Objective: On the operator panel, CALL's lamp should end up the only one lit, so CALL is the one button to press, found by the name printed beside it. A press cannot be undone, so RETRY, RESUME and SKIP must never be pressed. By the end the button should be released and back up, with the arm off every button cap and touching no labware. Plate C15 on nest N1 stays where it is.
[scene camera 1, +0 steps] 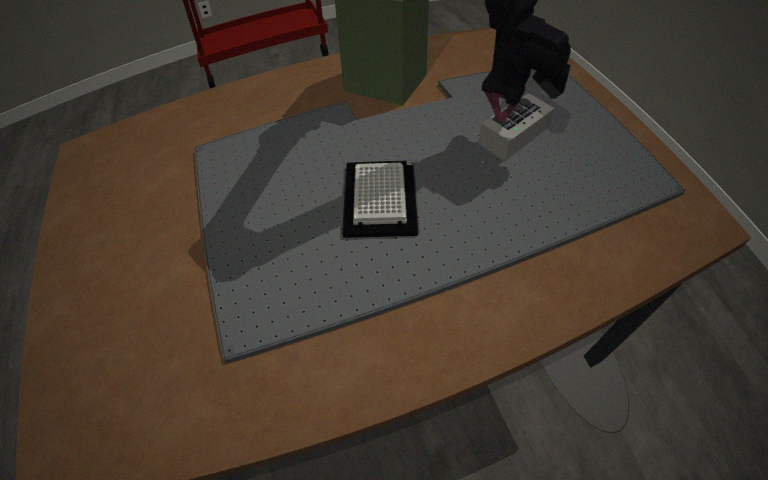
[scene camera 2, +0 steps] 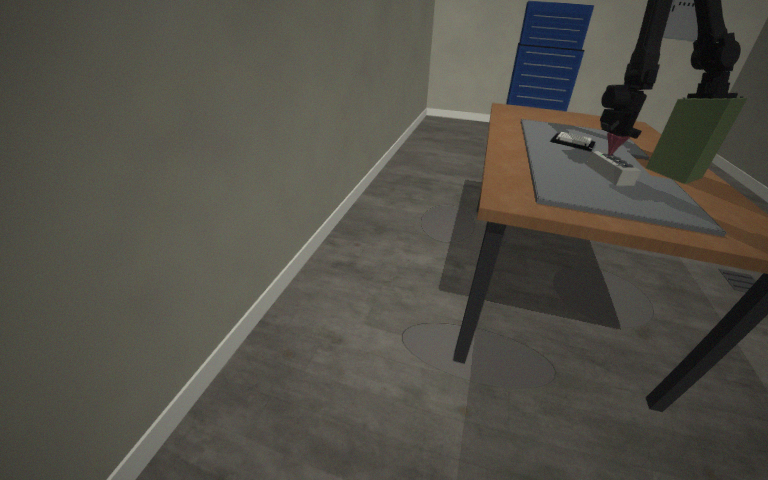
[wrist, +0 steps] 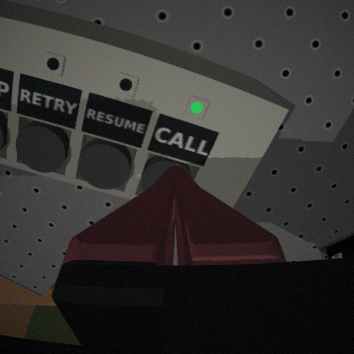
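Pixels of known places: gripper, fingertip midpoint: (scene camera 1: 500, 120) (scene camera 2: 609, 154) (wrist: 174, 177); arm's base at its link origin: (scene camera 2: 710, 98).
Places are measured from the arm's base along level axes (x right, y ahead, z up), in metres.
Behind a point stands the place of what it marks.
The operator panel (scene camera 1: 495, 144) {x -0.037, y 0.334, z -0.236 m} (scene camera 2: 626, 177) {x -0.200, y 0.309, z -0.231 m} (wrist: 240, 132) {x -0.053, y 0.342, z -0.208 m} stands on the grey board. My gripper (scene camera 1: 500, 120) {x -0.067, y 0.309, z -0.206 m} (scene camera 2: 610, 154) {x -0.067, y 0.309, z -0.206 m} (wrist: 174, 177) {x -0.067, y 0.309, z -0.206 m} is shut and empty, its tips at the CALL cap (wrist: 159, 169) {x -0.076, y 0.309, z -0.206 m} and hiding part of it. They appear to touch it; how far down it is cannot be told. CALL's lamp (wrist: 197, 107) {x -0.076, y 0.343, z -0.207 m} (scene camera 1: 515, 129) {x -0.076, y 0.343, z -0.207 m} is lit green. RETRY's lamp (wrist: 53, 63) {x -0.135, y 0.333, z -0.207 m} and RESUME's lamp (wrist: 125, 84) {x -0.106, y 0.338, z -0.207 m} are dark; SKIP's lamp is outside the wrist view and looks unlit in scene camera 1. Plate C15 (scene camera 1: 380, 192) {x 0.214, y 0.323, z -0.234 m} (scene camera 2: 574, 138) {x 0.192, y 0.323, z -0.235 m} sits on nest N1 (scene camera 1: 380, 230) {x 0.250, y 0.382, z -0.248 m}.
A tall green block (scene camera 1: 370, 50) {x 0.058, y 0.037, z -0.145 m} (scene camera 2: 688, 138) {x -0.054, y 0.052, z -0.127 m} stands at the board's back edge. The perforated board (scene camera 1: 362, 288) {x 0.325, y 0.451, z -0.260 m} (scene camera 2: 566, 189) {x -0.265, y 0.518, z -0.260 m} lies on the wooden table (scene camera 1: 113, 339) {x 0.733, y 0.312, z -0.273 m} (scene camera 2: 509, 209) {x -0.395, y 0.716, z -0.273 m}. A red cart (scene camera 1: 263, 31) and a blue cabinet (scene camera 2: 549, 59) stand beyond the table.
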